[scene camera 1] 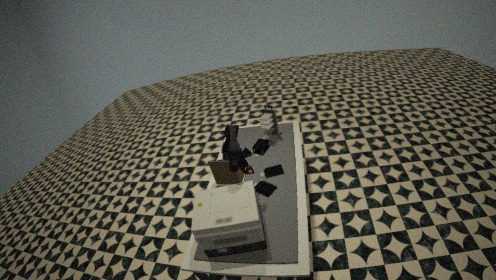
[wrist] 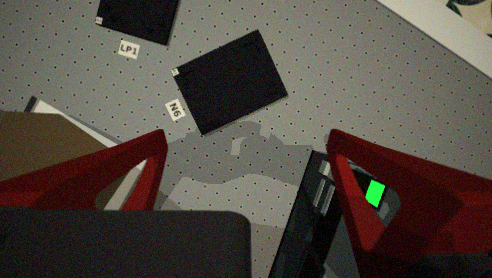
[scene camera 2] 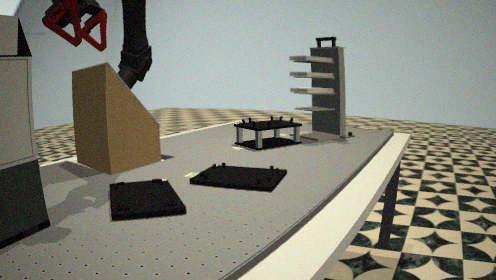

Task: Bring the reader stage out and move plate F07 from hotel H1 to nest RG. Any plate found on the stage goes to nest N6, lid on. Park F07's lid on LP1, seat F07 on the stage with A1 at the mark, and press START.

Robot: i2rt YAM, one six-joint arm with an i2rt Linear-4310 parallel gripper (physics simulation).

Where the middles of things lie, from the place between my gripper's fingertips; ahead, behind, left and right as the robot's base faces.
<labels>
My hand is 26 cm above the N6 nest point(scene camera 2: 155, 198), 6 cm to the right of it and 5 cm short of it. Also, from my hand: plate reader point(scene camera 2: 23, 148) (37 cm to the right, 14 cm below, 9 cm behind); then LP1 pad point(scene camera 2: 247, 178) (27 cm to the left, 26 cm below, 8 cm ahead).
</labels>
